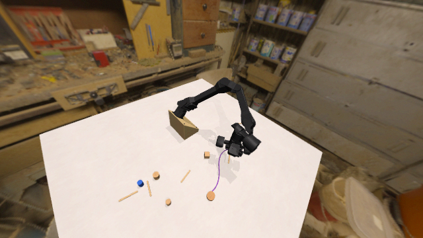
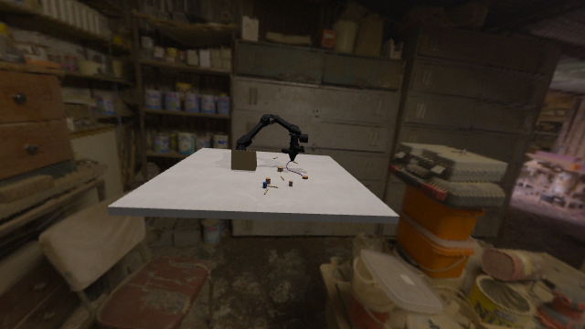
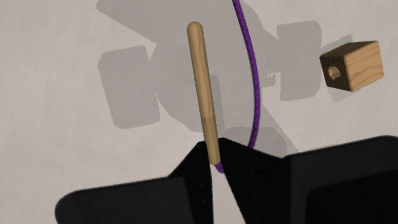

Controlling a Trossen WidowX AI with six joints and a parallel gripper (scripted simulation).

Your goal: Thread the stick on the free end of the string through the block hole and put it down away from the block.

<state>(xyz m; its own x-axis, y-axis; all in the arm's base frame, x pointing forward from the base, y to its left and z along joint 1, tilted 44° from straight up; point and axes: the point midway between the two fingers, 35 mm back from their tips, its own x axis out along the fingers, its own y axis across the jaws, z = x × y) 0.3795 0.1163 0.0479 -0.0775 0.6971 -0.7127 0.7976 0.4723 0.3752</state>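
Now: the small wooden block 80 mm behind my gripper tip, 100 mm to the right of it and 40 mm below it. Round my gripper tip: round wooden button: 90 mm ahead, 220 mm to the right, 50 mm below; thin wooden stick: 10 mm ahead, 10 mm to the right; blue cylinder: 150 mm behind, 450 mm to the right, 40 mm below.
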